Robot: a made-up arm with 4 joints.
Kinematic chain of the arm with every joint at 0, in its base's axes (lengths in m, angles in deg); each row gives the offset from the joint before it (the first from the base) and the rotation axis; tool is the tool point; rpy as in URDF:
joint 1: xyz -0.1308 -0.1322 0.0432 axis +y
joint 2: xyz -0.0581 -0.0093 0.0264 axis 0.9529 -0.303 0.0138
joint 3: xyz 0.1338 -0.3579 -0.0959 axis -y
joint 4: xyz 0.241 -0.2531 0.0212 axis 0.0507 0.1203 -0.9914
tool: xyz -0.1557 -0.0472 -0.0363 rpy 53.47 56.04 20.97
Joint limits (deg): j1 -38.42..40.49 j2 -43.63..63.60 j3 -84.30..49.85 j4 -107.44..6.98
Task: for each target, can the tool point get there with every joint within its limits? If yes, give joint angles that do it. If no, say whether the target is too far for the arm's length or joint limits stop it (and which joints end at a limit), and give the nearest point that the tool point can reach.
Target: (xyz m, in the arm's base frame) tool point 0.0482 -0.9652 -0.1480
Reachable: yes | joints 28.62 -15.86 -41.71 -83.55
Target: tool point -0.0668 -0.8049 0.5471
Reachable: yes | joints -31.84 -33.25 34.23 -73.19
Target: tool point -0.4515 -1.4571 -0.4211
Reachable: no: too far | nearest point -0.2755 -0.9334 -0.2492 | short by 0.579 m
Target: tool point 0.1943 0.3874 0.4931
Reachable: no: joint limits stop it (at a limit: joint 2, joint 3, joint 4) | nearest point 0.2618 -0.6285 0.5865 | short by 1.022 m
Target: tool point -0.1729 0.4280 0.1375
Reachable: no: joint limits stop it (at a limit: joint 1, joint 2, joint 3, joint 4) | nearest point -0.3263 -0.3257 -0.5265 | short by 1.016 m
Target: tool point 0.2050 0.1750 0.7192
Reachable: no: joint limits stop it (at a limit: joint 2, joint 3, joint 4) | nearest point 0.1674 -0.6285 0.6435 | short by 0.808 m
